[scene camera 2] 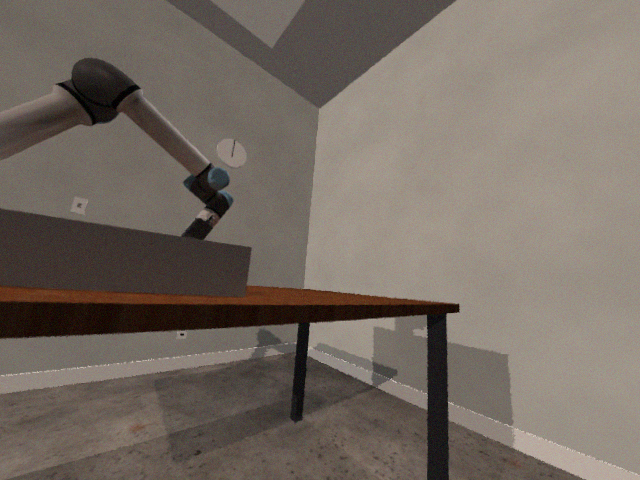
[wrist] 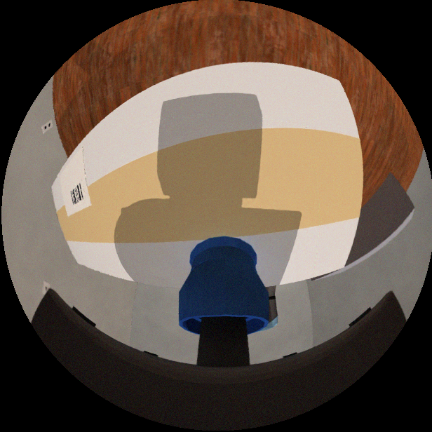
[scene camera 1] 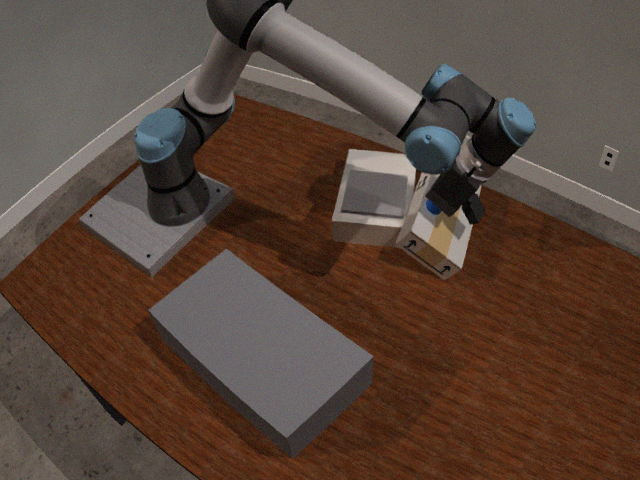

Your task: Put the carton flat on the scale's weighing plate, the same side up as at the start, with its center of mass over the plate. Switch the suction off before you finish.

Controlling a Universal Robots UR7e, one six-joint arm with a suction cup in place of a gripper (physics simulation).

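Frame: origin at the arm's base, x back, y right, z up, level; metres.
Where they show: hand, its tool point: (scene camera 1: 433, 206); arm's base, origin of its link: (scene camera 1: 178, 202).
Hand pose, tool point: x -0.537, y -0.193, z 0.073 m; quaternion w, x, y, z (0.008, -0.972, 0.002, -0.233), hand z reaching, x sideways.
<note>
Each offset is from my tool point to the top centre of the thing. "*": to the spot under its first point. Level surfaces: height alone.
The carton (scene camera 1: 439, 240) (wrist: 310, 165), white with a tan tape band, lies flat on the table, close beside the scale's right side in scene camera 1. Its front side shows arrows. The scale {dx +0.151, dy -0.045, dz -0.028 m} (scene camera 1: 364, 232) is a white box with a grey weighing plate {* dx +0.136, dy -0.002, dz -0.029 m} (scene camera 1: 374, 193), and no carton is on that plate. My suction gripper (scene camera 1: 433, 209) (wrist: 223, 245) has its blue cup low over the part of the carton's top nearer the scale. It does not hold the carton. The lip's underside is hidden, so any touch cannot be seen. The grey block hides the carton and scale in scene camera 2.
A large grey block {dx +0.137, dy +0.419, dz -0.008 m} (scene camera 1: 263, 341) (scene camera 2: 124, 258) (wrist: 380, 220) lies on the wooden table {dz -0.106 m} (scene camera 1: 506, 351) in front of the scale and the arm's base plate (scene camera 1: 121, 222). The walls stand behind the table's far edge.
</note>
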